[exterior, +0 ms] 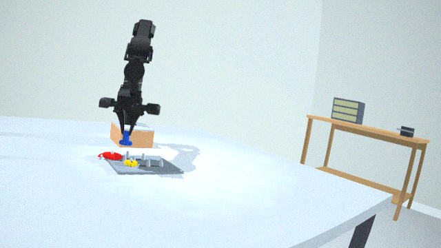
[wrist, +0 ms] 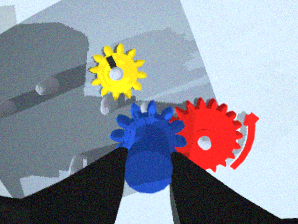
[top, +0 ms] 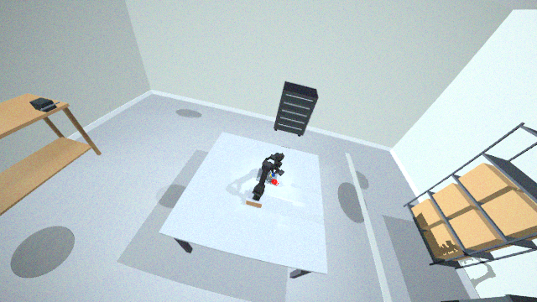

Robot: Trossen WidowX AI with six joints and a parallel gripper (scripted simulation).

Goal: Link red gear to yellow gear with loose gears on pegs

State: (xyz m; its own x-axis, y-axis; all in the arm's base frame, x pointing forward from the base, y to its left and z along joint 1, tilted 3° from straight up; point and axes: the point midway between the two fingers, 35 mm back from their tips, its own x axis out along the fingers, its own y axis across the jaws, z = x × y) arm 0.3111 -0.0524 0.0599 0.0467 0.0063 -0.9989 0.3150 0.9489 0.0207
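Right now the yellow gear is 7 cm below my gripper tip, 3 cm ahead of it and 2 cm to the left of it. Also, from my gripper tip: grey board: 8 cm below, 5 cm to the left, 1 cm ahead; red gear: 7 cm below, 4 cm to the right, 3 cm behind; blue gear: 1 cm below.
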